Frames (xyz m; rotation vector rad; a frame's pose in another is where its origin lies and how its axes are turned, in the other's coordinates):
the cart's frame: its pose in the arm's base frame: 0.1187 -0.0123 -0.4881 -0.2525 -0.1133 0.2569
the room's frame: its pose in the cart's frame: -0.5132 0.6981 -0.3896 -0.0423 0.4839 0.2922
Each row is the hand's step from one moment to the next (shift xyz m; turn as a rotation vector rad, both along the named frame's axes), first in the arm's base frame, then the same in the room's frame.
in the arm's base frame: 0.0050 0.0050 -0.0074 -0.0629 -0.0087 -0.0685
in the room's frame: 0.0092 0.0034 -0.0028 -0.0236 0.0414 -0.0803
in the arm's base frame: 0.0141 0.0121 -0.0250 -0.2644 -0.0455 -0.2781
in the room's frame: 0.0272 0.0090 -0.0123 -0.1069 0.1643 -0.3330
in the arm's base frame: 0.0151 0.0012 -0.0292 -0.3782 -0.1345 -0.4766
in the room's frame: 0.0259 0.0005 -0.0203 -0.1428 0.1969 -0.5737
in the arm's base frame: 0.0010 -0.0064 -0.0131 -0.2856 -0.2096 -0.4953
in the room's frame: 0.0044 -0.0026 -0.0137 -0.0864 0.0925 -0.5957
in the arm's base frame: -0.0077 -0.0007 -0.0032 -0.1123 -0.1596 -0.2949
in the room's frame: -0.0051 0.0041 -0.0052 -0.0171 -0.0029 -0.3532
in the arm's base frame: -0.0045 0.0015 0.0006 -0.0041 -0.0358 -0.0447
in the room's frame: -0.0034 0.0034 -0.0001 0.0037 -0.0166 -0.0548
